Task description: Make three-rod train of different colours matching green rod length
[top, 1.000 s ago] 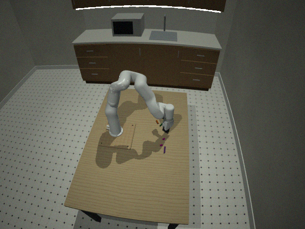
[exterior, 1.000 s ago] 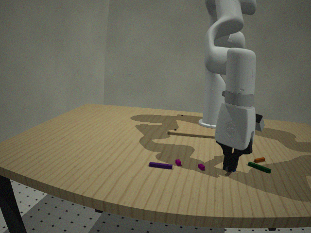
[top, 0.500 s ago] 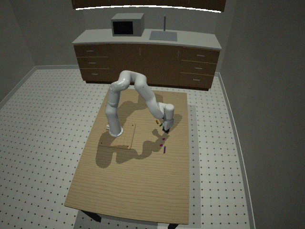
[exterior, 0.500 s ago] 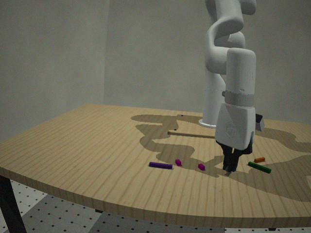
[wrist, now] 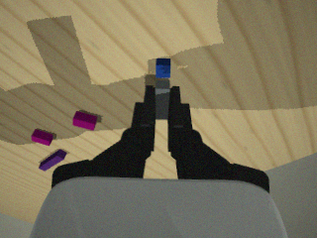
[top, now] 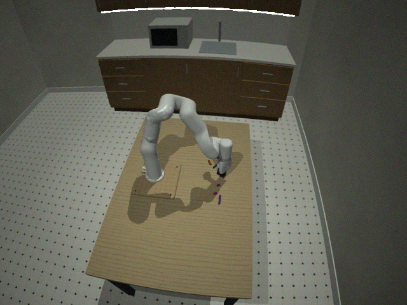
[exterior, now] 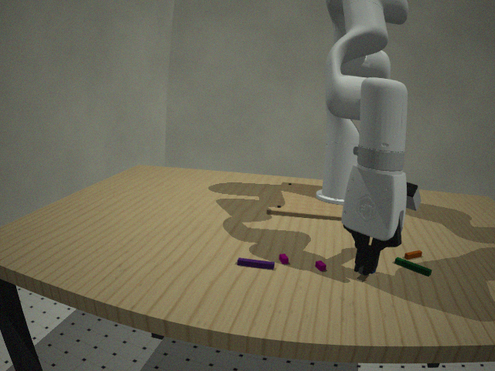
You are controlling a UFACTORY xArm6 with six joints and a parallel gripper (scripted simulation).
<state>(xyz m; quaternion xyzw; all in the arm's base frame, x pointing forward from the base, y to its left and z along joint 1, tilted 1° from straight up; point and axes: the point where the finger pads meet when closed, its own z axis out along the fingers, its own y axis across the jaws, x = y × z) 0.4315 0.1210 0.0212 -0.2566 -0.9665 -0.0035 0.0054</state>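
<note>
Now: the blue rod 20 mm behind my hand, 10 mm to the left of it and 30 mm below it. Round my hand: grey rod: 20 mm below; green rod: 60 mm behind, 90 mm to the left, 30 mm below; orange rod: 110 mm behind, 90 mm to the left, 30 mm below.
</note>
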